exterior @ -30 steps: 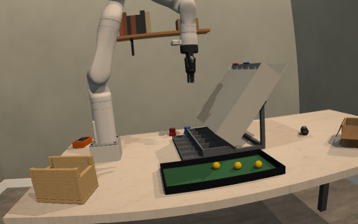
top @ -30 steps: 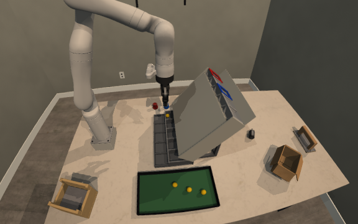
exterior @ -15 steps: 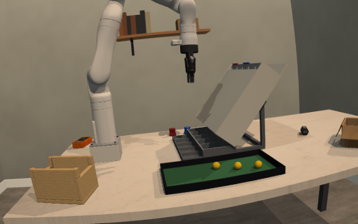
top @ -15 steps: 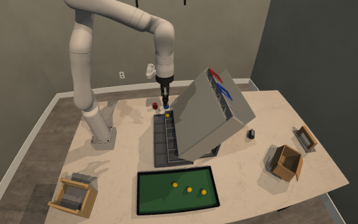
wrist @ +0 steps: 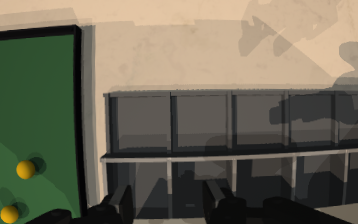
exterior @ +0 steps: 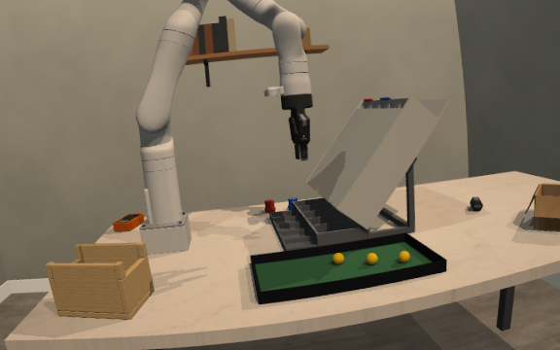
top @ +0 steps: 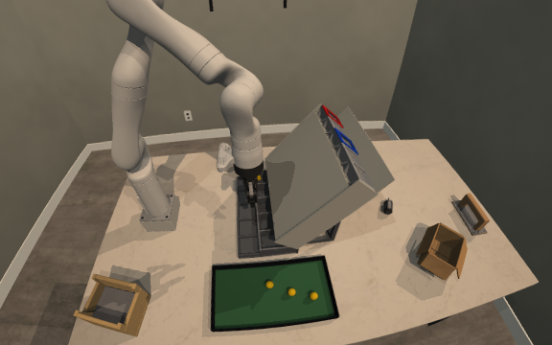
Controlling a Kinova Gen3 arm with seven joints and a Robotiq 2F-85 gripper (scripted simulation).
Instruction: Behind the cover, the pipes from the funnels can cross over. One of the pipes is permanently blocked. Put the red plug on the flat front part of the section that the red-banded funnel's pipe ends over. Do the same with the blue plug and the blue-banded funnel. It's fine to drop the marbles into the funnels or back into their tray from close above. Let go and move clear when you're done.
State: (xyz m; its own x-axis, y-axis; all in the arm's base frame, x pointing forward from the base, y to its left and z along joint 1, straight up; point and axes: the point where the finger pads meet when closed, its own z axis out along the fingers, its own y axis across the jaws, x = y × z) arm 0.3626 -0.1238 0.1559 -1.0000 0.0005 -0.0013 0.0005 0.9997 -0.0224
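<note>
Now: the green marble tray 220 mm to the right of my hand, 220 mm below it and 30 mm ahead of it. From my hand the other things lie so: black object (540 mm ahead, 210 mm below, 50 mm to the left); wooden crate (470 mm behind, 240 mm to the right, 180 mm below); grey slanted cover (160 mm ahead, 110 mm to the left, 20 mm below).
</note>
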